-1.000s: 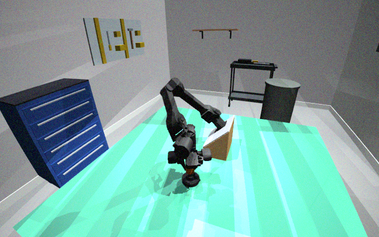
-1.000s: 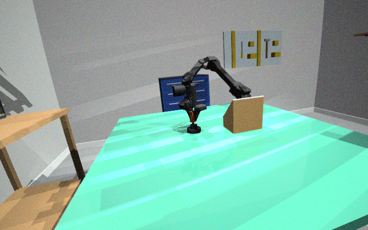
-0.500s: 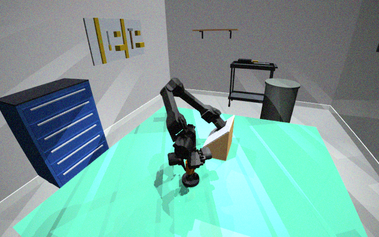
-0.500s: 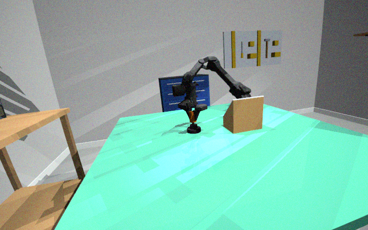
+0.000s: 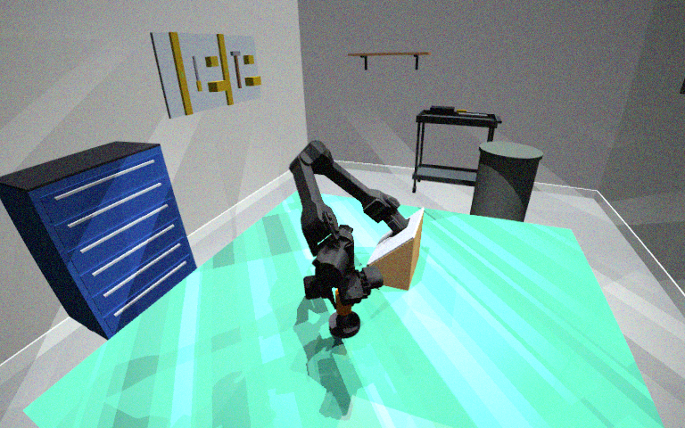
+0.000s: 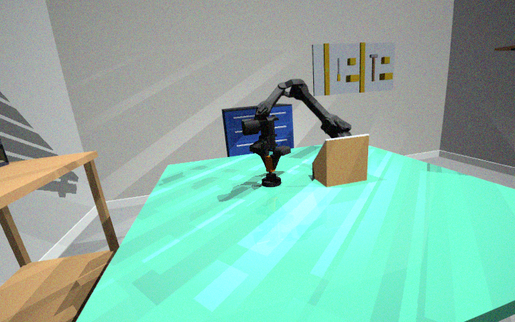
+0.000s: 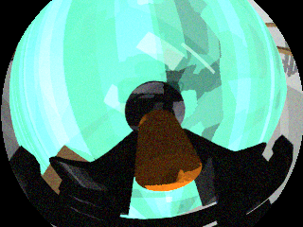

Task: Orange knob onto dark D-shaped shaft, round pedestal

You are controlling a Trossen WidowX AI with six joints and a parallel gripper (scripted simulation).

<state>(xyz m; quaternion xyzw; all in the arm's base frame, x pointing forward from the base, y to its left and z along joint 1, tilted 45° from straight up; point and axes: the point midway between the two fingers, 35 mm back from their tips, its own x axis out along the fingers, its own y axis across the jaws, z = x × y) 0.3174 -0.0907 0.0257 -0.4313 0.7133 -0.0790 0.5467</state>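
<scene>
The orange knob lies 2 cm above my gripper tip. Also, from my gripper tip: dark round pedestal (4 cm below).
</scene>
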